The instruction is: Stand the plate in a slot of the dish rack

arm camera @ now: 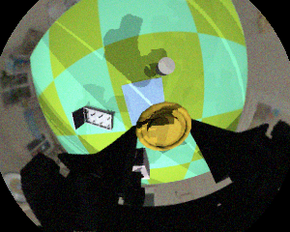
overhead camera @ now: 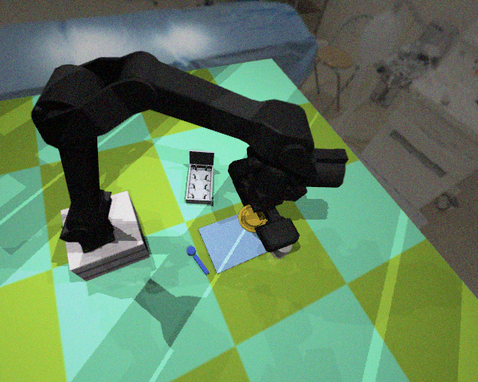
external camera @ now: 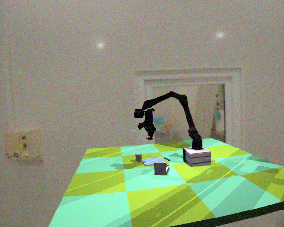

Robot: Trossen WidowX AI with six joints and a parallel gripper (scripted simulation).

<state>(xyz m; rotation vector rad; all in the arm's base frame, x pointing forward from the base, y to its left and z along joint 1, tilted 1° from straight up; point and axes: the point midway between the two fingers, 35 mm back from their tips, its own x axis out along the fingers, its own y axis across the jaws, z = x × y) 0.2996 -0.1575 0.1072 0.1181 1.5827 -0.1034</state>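
Right now the grey dish rack is 1 cm behind my gripper tip, 23 cm to the left of it and 14 cm below it. Also, from my gripper tip: cup (8 cm ahead, 5 cm to the right, 14 cm below); yellow plate (1 cm above); blue spoon (12 cm behind, 3 cm to the left, 16 cm below).
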